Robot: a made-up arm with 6 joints.
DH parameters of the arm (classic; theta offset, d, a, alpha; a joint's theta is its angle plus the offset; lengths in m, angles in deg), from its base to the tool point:
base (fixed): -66.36 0 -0.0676 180
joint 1: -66.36 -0.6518 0.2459 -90
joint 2: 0 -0.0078 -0.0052 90
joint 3: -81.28 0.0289 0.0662 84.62
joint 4: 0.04 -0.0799 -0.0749 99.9
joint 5: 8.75 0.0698 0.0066 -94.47
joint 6: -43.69 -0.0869 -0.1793 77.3
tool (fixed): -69.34 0.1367 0 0
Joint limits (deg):
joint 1: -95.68..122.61
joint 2: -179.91..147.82
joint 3: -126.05..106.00
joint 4: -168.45..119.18
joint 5: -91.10..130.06
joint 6: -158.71..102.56
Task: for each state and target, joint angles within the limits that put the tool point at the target. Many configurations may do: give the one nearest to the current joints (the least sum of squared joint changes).
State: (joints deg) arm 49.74 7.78 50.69 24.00 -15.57 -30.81
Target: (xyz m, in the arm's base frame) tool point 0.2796 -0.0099 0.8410
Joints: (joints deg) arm -11.73 -17.02 33.69 56.67 -18.40 -20.06
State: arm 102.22 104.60 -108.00 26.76 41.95 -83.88
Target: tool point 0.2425 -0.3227 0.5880
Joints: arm 72.50 106.46 -123.90 -15.46 41.31 -63.27
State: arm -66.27 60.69 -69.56 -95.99 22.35 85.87
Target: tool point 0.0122 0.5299 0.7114
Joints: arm -58.03 45.20 -113.78 -96.69 23.27 101.95
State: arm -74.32 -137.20 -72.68 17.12 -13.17 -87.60
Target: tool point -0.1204 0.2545 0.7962
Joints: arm -71.51 -151.12 -80.81 2.28 -6.61 -91.52
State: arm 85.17 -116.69 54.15 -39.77 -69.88 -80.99
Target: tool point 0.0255 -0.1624 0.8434
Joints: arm 71.66 -144.63 62.14 -13.45 -73.76 -48.56
